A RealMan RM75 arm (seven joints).
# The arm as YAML. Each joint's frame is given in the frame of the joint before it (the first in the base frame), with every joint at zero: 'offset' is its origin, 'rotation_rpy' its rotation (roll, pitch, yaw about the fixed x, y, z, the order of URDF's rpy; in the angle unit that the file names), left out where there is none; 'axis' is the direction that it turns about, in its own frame. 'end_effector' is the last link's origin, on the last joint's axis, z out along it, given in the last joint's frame.
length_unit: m
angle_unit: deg
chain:
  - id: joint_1
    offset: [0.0, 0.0, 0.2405]
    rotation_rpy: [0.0, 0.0, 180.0]
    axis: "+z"
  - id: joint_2
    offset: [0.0, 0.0, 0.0]
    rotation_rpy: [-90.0, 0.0, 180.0]
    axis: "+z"
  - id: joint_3
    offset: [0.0, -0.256, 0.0]
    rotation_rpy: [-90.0, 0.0, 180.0]
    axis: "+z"
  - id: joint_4
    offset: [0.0, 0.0, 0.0]
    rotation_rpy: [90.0, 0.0, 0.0]
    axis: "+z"
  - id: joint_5
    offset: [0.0, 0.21, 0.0]
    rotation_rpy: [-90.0, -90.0, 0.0]
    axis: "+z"
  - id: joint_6
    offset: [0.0, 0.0, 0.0]
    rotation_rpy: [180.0, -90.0, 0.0]
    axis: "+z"
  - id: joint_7
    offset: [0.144, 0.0, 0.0]
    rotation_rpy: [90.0, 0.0, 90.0]
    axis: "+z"
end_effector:
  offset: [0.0, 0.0, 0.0]
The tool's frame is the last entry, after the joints.
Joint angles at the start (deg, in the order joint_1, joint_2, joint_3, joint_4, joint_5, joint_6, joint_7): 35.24, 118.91, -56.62, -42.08, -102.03, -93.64, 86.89
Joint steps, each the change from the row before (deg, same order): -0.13, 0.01, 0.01, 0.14, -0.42, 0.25, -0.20; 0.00, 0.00, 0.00, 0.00, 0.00, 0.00, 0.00; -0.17, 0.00, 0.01, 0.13, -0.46, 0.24, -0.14; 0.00, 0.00, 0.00, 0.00, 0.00, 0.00, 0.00; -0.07, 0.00, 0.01, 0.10, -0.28, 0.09, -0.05; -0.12, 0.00, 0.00, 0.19, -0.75, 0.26, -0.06; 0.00, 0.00, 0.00, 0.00, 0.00, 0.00, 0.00; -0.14, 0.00, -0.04, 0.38, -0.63, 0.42, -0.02; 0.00, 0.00, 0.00, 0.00, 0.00, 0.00, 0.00; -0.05, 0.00, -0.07, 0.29, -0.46, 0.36, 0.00; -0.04, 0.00, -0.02, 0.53, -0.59, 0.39, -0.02; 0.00, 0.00, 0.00, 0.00, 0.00, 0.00, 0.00; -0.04, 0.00, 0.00, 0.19, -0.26, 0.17, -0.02; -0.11, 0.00, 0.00, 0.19, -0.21, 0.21, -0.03; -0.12, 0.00, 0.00, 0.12, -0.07, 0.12, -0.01
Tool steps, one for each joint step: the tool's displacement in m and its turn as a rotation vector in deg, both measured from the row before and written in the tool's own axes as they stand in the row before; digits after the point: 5 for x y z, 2 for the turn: 0.00230, -0.00027, -0.00029, 0.26, 0.40, 0.08; 0.00000, 0.00000, 0.00000, 0.00, 0.00, 0.00; 0.00259, -0.00021, -0.00049, 0.28, 0.45, 0.16; 0.00000, 0.00000, 0.00000, 0.00, 0.00, 0.00; 0.00144, -0.00002, -0.00017, 0.09, 0.27, 0.12; 0.00326, -0.00021, -0.00024, 0.23, 0.74, 0.27; 0.00000, 0.00000, 0.00000, 0.00, 0.00, 0.00; 0.00380, -0.00037, -0.00003, 0.33, 0.65, 0.49; 0.00000, 0.00000, 0.00000, 0.00, 0.00, 0.00; 0.00258, -0.00040, 0.00027, 0.23, 0.51, 0.33; 0.00361, -0.00033, 0.00042, 0.22, 0.60, 0.54; 0.00000, 0.00000, 0.00000, 0.00, 0.00, 0.00; 0.00157, -0.00016, 0.00007, 0.12, 0.26, 0.21; 0.00187, -0.00016, -0.00014, 0.19, 0.21, 0.26; 0.00132, -0.00001, -0.00023, 0.14, 0.07, 0.21
